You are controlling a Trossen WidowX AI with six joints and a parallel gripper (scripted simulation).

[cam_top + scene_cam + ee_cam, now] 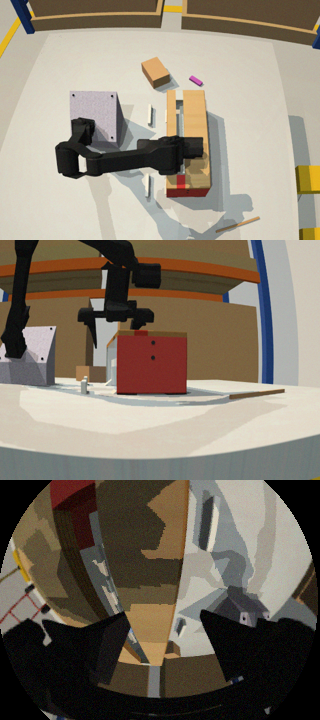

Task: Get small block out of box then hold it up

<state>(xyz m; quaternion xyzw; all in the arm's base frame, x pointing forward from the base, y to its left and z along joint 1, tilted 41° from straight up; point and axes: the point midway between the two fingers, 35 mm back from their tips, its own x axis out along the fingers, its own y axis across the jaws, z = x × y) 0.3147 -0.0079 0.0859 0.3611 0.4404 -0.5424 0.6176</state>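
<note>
Right now the blue block is 40 mm ahead of my gripper tip, 40 mm to the left of it and 20 mm below it. From my gripper tip the other things lie so: box (30 mm ahead, 50 mm to the left, 40 mm below); thin wooden stick (300 mm ahead, 220 mm to the right, 100 mm below).
</note>
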